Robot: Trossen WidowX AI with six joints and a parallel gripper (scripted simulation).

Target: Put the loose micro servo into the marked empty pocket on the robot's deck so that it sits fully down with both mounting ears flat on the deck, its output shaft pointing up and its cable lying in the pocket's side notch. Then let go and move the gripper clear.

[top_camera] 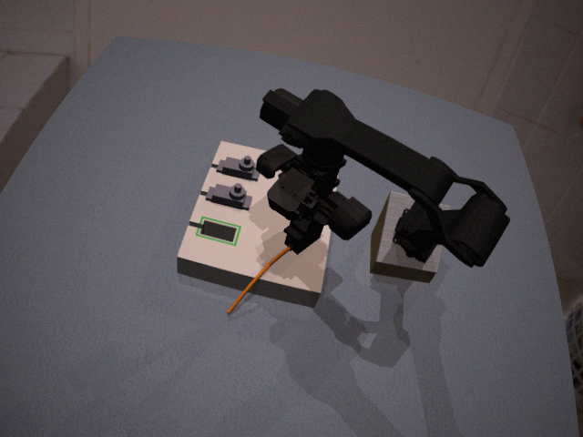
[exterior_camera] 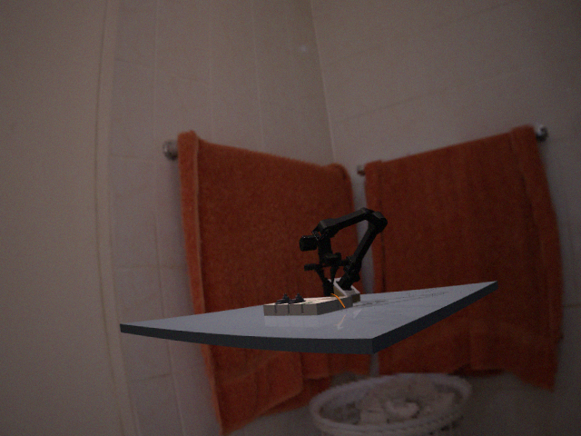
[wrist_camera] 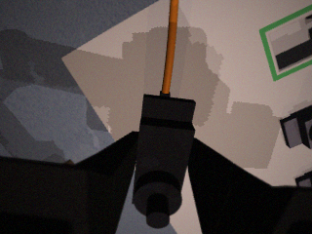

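Now: the beige deck 80 mm below my gripper tip, 70 mm to the right of it and 30 mm ahead of it.
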